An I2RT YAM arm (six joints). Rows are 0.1 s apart.
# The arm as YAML. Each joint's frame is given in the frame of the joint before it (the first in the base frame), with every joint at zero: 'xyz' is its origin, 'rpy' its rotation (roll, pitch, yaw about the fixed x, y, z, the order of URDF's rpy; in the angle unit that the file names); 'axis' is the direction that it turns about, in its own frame. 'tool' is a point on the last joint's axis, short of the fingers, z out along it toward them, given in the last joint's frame.
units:
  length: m
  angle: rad
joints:
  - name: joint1
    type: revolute
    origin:
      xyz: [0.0, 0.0, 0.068]
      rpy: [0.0, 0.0, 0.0]
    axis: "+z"
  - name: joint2
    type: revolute
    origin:
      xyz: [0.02, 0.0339, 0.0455]
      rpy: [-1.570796, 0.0, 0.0]
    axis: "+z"
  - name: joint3
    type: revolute
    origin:
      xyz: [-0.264, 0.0, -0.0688]
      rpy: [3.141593, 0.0, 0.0]
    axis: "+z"
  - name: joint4
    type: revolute
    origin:
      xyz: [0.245, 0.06, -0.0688]
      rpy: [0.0, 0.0, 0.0]
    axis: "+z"
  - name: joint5
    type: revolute
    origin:
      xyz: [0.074, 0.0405, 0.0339]
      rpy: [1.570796, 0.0, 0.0]
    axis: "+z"
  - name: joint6
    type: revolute
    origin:
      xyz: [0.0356, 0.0, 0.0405]
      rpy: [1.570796, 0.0, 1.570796]
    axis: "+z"
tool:
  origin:
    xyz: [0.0, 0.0, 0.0]
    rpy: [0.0, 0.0, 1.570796]
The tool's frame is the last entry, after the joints.
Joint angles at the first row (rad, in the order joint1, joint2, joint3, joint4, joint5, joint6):
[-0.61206, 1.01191, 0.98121, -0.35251, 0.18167, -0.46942]
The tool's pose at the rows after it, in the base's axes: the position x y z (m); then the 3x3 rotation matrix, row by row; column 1 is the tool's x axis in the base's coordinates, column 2 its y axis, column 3 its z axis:
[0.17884 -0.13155 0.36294], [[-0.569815 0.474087 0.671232], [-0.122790 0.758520 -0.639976], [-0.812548 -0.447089 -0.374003]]
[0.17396 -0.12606 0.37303], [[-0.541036 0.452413 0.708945], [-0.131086 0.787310 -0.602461], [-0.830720 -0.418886 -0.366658]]
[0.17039 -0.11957 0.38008], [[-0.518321 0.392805 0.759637], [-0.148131 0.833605 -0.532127], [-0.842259 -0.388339 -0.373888]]
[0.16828 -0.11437 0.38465], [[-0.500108 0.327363 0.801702], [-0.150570 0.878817 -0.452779], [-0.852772 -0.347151 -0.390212]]
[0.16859 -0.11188 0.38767], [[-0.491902 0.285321 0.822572], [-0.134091 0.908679 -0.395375], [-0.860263 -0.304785 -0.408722]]
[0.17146 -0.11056 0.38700], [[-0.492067 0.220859 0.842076], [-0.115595 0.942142 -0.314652], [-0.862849 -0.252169 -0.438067]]
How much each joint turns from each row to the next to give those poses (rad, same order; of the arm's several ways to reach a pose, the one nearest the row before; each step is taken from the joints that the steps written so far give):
[0.00001, -0.00931, 0.05492, -0.06825, -0.04308, 0.02268]
[-0.00096, -0.01870, 0.03029, -0.03861, -0.05360, 0.01328]
[0.00096, -0.01380, 0.02739, -0.04754, -0.08591, 0.00107]
[-0.00075, -0.00428, 0.02610, -0.04980, -0.08992, 0.00717]
[0.00068, 0.00830, 0.02568, -0.04088, -0.05878, 0.01716]
[-0.00013, 0.01870, 0.02014, -0.04181, -0.07881, 0.01019]

